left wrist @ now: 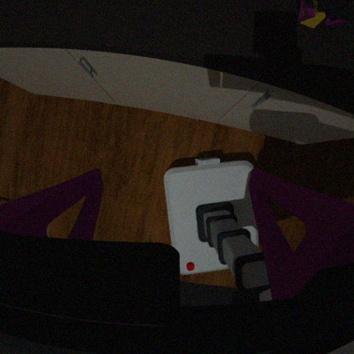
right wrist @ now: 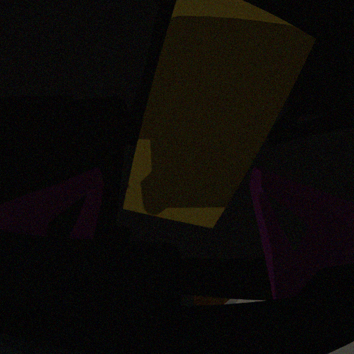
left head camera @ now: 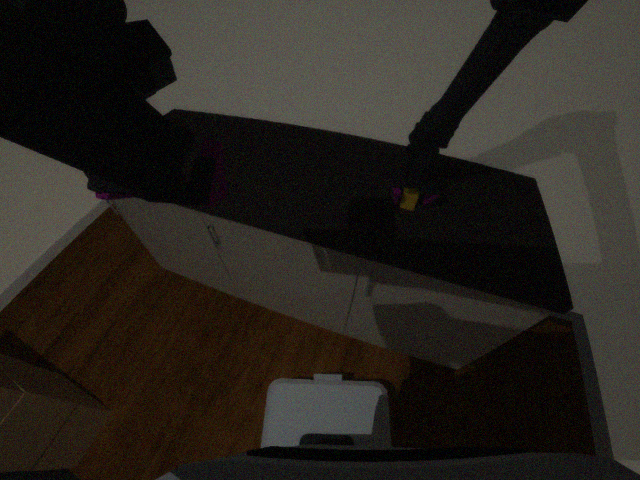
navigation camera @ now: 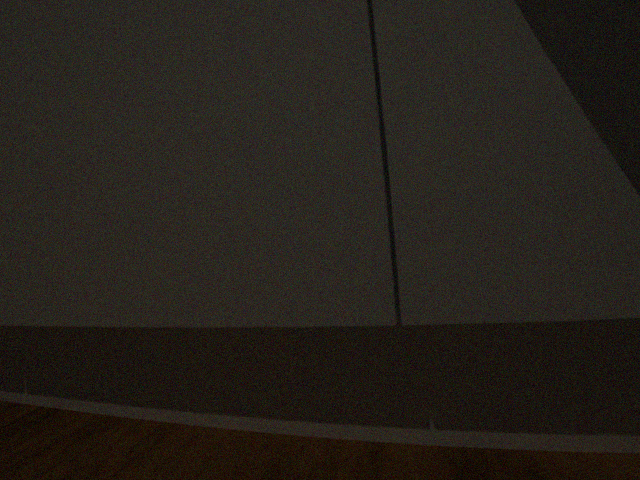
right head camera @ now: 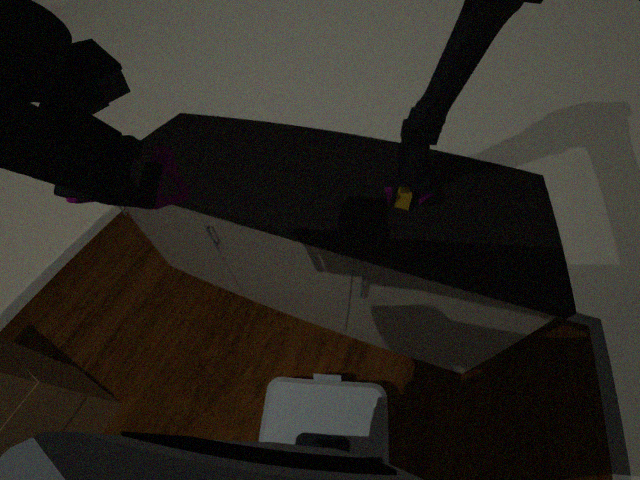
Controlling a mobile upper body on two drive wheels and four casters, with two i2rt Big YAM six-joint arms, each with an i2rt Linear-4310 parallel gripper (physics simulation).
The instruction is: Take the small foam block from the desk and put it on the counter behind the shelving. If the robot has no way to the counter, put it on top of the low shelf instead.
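Frame: origin at the left arm's base, x back, y right, z up, level; centimetres.
Seen in the pictures: left gripper, between the fingertips: (left head camera: 191, 191) (right head camera: 157, 193); right gripper, between the fingertips: (left head camera: 409, 204) (right head camera: 403, 203).
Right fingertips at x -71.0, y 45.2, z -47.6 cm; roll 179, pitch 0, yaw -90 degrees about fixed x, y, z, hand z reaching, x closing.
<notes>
A point is followed by its place in that frame.
The small yellow foam block (left head camera: 409, 199) {x -71.1, y 44.7, z -45.8 cm} (right head camera: 403, 198) {x -71.1, y 44.8, z -45.8 cm} (left wrist: 313, 20) (right wrist: 215, 100) is at the dark top of a white-fronted counter (left head camera: 310, 155) {x -99.6, y 12.2, z -50.0 cm} (right head camera: 289, 155) {x -99.9, y 4.8, z -50.0 cm} (left wrist: 125, 25). Whether its underside touches the top is too dark to tell. My right gripper (left head camera: 413, 197) {x -71.0, y 45.2, z -47.7 cm} (right head camera: 406, 196) {x -71.0, y 45.2, z -47.7 cm} (right wrist: 176, 175) is open, its purple fingers apart on either side of the block's near end. My left gripper (left head camera: 160, 188) (right head camera: 121, 191) (left wrist: 175, 176) is open and empty, at the left end of the counter in the head views. The low shelf cannot be made out.
My pale base (left head camera: 320, 410) {x -19.5, y 19.6, z -115.1 cm} (right head camera: 320, 408) {x -20.3, y 20.6, z -115.0 cm} (left wrist: 207, 182) stands on the wooden floor (left head camera: 206, 330) {x -59.5, y -48.9, z -141.0 cm} before the counter doors. A brownish box-like piece (left head camera: 56, 418) {x -3.3, y -91.0, z -108.5 cm} (right head camera: 46, 397) {x -5.6, y -90.3, z -94.8 cm} is at the lower left. A wall (left head camera: 310, 62) {x -124.4, y 11.1, z -22.4 cm} rises behind the counter. Pale panels (navigation camera: 206, 155) {x -61.8, y 13.1, z -107.5 cm} fill much of the navigation view.
</notes>
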